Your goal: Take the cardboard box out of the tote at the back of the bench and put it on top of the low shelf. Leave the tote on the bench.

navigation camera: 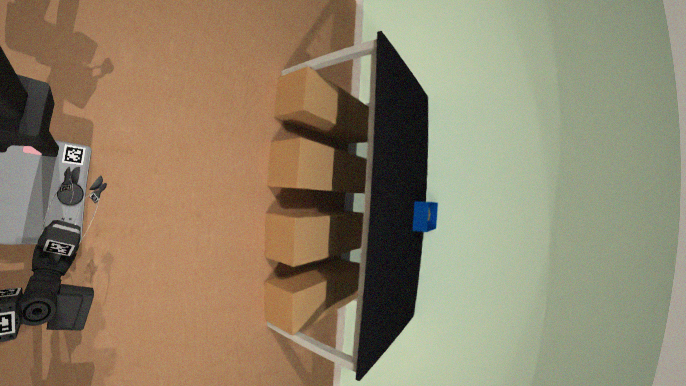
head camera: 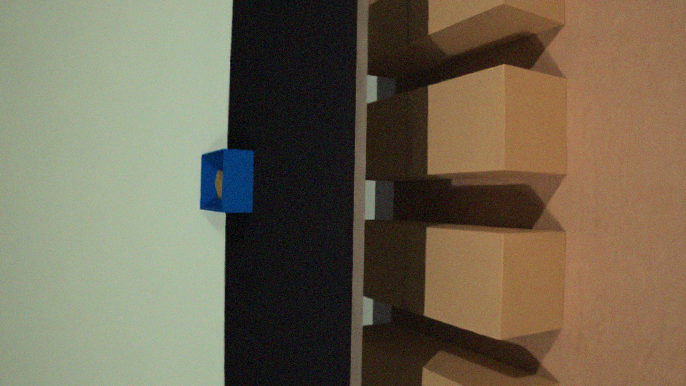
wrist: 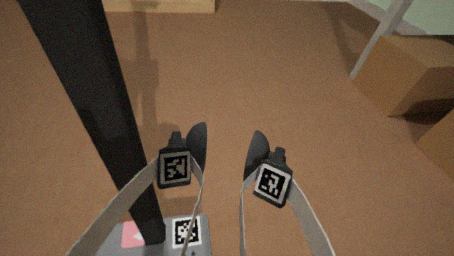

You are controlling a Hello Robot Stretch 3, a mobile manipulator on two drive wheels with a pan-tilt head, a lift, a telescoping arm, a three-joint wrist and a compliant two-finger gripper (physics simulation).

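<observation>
A blue tote stands at the back edge of the black bench top, against the green wall. The cardboard box shows as a small brown part inside the tote; the rest of it is hidden by the tote's wall. My gripper is open and empty, its two fingertips apart. It hangs over the front of my own base, well away from the bench. The low shelf cannot be made out for certain.
Several large brown cartons stand on the floor under the bench. A pale bench leg stands at one end. My dark mast is beside the gripper. A light wooden edge shows at the top of the wrist view.
</observation>
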